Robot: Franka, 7 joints.
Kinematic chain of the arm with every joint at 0, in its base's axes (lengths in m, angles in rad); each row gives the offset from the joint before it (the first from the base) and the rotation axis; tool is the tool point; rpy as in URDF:
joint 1: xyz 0 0 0.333 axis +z
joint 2: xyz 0 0 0 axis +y
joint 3: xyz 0 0 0.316 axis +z
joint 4: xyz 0.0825 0 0 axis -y
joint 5: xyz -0.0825 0 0.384 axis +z
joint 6: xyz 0 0 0 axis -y
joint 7: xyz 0.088 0 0 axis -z
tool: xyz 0 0 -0.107 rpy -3.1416 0 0
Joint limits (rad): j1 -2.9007..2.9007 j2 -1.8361..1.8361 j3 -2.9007..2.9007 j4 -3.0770..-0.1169 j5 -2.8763..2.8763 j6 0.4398..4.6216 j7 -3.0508..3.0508
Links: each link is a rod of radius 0.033 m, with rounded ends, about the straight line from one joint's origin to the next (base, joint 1, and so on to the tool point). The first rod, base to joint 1, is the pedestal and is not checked.
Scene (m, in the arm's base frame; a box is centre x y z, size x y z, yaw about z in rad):
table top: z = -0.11
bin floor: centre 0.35 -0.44 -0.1 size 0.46 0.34 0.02 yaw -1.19
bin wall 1: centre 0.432 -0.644 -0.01 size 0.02 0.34 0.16 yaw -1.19
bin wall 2: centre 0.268 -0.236 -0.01 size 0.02 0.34 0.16 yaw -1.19
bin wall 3: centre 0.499 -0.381 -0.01 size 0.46 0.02 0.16 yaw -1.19
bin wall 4: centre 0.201 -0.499 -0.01 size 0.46 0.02 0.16 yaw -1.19
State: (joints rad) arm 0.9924 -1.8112 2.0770 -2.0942 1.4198 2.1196 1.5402
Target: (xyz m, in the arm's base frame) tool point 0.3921 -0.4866 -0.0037
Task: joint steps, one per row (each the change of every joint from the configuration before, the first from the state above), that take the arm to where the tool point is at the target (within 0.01 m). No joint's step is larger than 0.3 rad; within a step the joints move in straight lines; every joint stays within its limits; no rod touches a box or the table.
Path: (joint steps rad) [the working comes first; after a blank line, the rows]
Joints at the target: 2.3455 -1.1054 2.9007 -1.5479 1.5069 1.8370 1.5402
Straight joint move there: touches bin floor, bin wall 4, the table top.

1: 0.1918 0.2759 0.0953 0.1183 -0.1181 -0.1334 0.0368
2: 0.1918 0.2760 0.0953 0.1183 -0.1182 -0.1335 0.0369
3: 0.1918 0.2759 0.0952 0.1184 -0.1181 -0.1334 0.0368
4: 0.1918 0.2759 0.0953 0.1183 -0.1181 -0.1334 0.0368
5: 0.1918 0.2760 0.0953 0.1183 -0.1182 -0.1334 0.0368
6: 0.1947 -0.1162 0.1590 -0.1432 0.2969 0.1039 -0.0920
7: 0.1948 -0.1162 0.1590 -0.1432 0.2968 0.1039 -0.0921
8: 0.0023 -0.2208 0.0146 0.1205 0.0421 0.0884 0.0000
9: 0.0023 -0.2207 0.0147 0.1206 0.0420 0.0883 0.0000

